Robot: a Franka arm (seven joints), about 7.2 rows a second.
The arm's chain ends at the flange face. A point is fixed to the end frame.
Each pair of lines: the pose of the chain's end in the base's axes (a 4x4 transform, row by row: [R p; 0 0 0 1], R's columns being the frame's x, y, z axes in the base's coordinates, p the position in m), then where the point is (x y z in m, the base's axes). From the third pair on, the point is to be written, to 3 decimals.
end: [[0.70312 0.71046 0.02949 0.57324], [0.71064 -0.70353 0.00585 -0.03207], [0.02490 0.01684 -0.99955 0.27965], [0 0 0 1]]
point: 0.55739 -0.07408 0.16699
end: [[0.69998 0.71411 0.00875 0.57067], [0.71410 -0.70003 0.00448 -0.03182], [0.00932 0.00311 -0.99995 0.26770], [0 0 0 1]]
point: 0.55270 -0.07408 0.15545
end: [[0.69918 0.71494 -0.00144 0.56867], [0.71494 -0.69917 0.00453 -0.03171], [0.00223 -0.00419 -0.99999 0.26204], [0 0 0 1]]
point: 0.550 -0.074 0.150
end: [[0.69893 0.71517 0.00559 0.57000], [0.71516 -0.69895 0.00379 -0.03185], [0.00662 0.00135 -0.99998 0.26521], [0 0 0 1]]
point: 0.552 -0.074 0.153
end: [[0.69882 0.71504 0.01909 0.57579], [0.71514 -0.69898 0.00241 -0.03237], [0.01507 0.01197 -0.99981 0.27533], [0 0 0 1]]
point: 0.559 -0.075 0.163
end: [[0.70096 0.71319 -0.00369 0.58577], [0.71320 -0.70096 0.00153 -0.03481], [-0.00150 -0.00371 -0.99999 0.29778], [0 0 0 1]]
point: 0.566 -0.077 0.186
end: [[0.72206 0.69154 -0.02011 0.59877], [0.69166 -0.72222 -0.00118 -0.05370], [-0.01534 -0.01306 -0.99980 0.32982], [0 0 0 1]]
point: 0.576 -0.096 0.218
